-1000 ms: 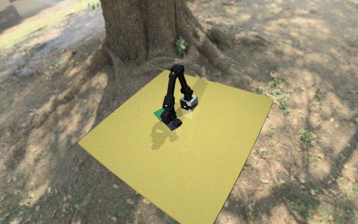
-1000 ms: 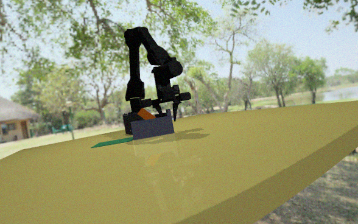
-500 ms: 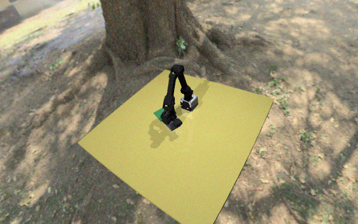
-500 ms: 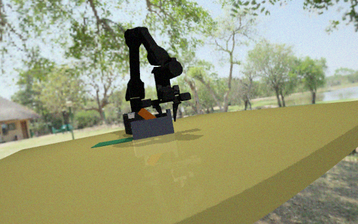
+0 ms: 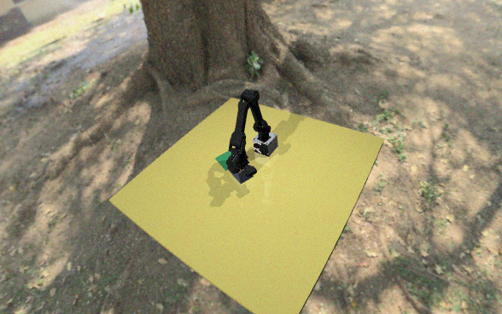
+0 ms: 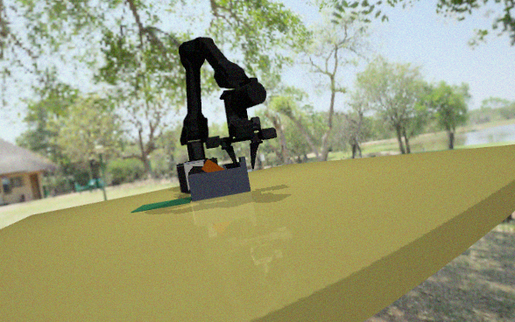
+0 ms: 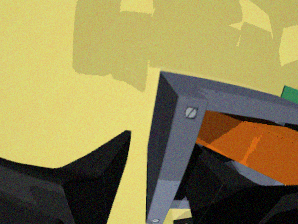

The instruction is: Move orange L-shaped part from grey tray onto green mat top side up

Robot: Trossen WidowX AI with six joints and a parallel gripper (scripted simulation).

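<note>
Right now my gripper tip is 1 cm past the orange L-shaped part, 5 cm to the left of it and 1 cm above it.
</note>
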